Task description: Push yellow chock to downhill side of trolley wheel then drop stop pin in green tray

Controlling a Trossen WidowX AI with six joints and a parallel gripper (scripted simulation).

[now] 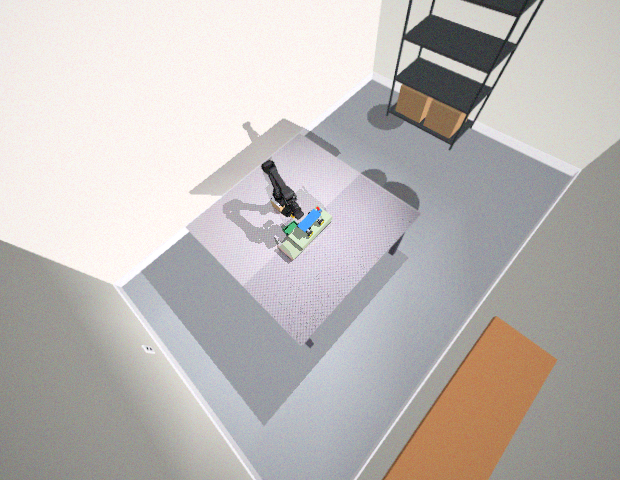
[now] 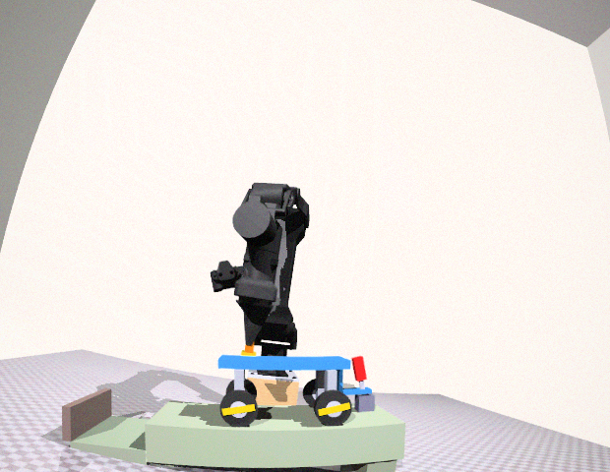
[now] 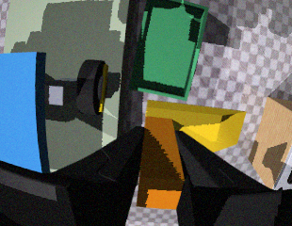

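My gripper tip is 100 mm short of the red-headed stop pin, 170 mm to the right of it and 30 mm above it. Round my gripper tip: yellow chock 20 mm behind, 10 mm below; pale green ramp 110 mm ahead, 40 mm to the left, 120 mm below; blue-decked trolley 110 mm ahead, 50 mm to the left, 50 mm below.
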